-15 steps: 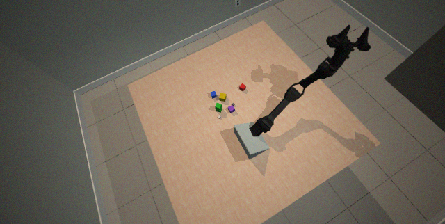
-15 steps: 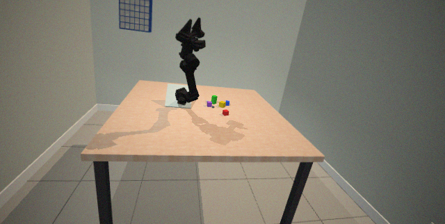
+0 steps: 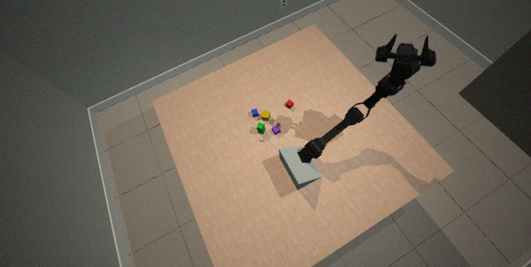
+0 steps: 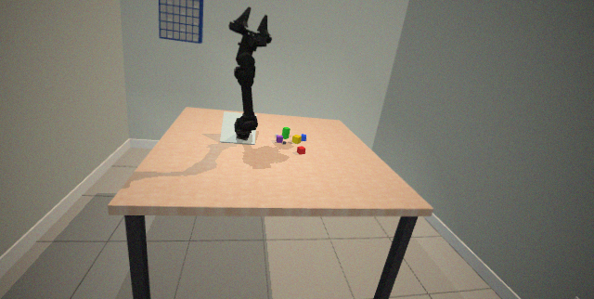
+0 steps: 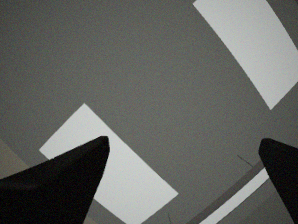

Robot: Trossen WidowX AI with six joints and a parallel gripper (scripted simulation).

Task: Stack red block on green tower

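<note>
The red block is 690 mm below my gripper tip, 310 mm to the left of it and 280 mm ahead of it. Round my gripper tip: yellow block (680 mm below, 470 mm to the left, 260 mm ahead); then small white bit (700 mm below, 550 mm to the left, 130 mm ahead); then purple block (690 mm below, 450 mm to the left, 150 mm ahead).
</note>
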